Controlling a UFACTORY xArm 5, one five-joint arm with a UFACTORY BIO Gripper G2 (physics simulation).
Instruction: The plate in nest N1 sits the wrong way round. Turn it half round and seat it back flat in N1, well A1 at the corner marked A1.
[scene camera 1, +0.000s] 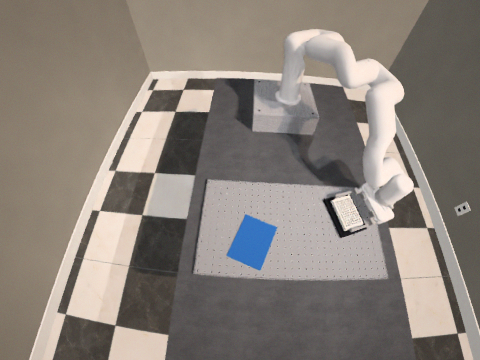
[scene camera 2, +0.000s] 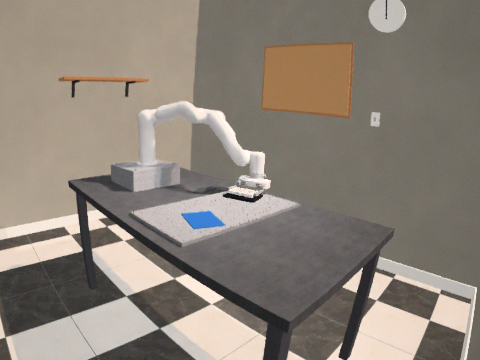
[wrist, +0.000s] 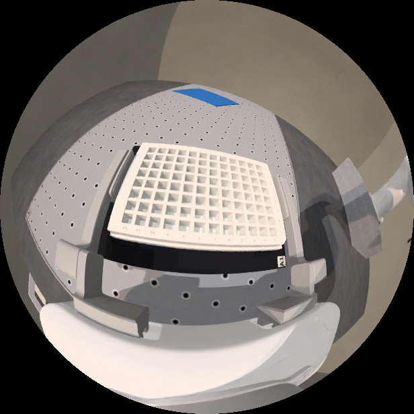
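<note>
The white plate with square wells (scene camera 1: 348, 213) (scene camera 2: 243, 191) (wrist: 200, 192) is held over the black nest (scene camera 1: 336, 220) (scene camera 2: 243, 198) (wrist: 195, 262) and looks about level. My gripper (scene camera 1: 351, 212) (wrist: 204, 187) is shut on the plate, one finger along each short side. In the wrist view a dark strip of the nest shows at the plate's near edge, with the A1 label (wrist: 281, 261) at the near right corner. The small column numbers run along the plate's near edge, 12 at left and low numbers at right. Whether the plate's underside touches the nest is hidden.
A blue sheet (scene camera 1: 252, 242) (scene camera 2: 203, 220) (wrist: 207, 97) lies on the grey perforated board (scene camera 1: 300, 260) (scene camera 2: 165, 220) (wrist: 75, 185), well away from the nest. The arm's base block (scene camera 1: 285, 124) (scene camera 2: 155, 176) stands at the back of the dark table (scene camera 1: 280, 320) (scene camera 2: 300, 250).
</note>
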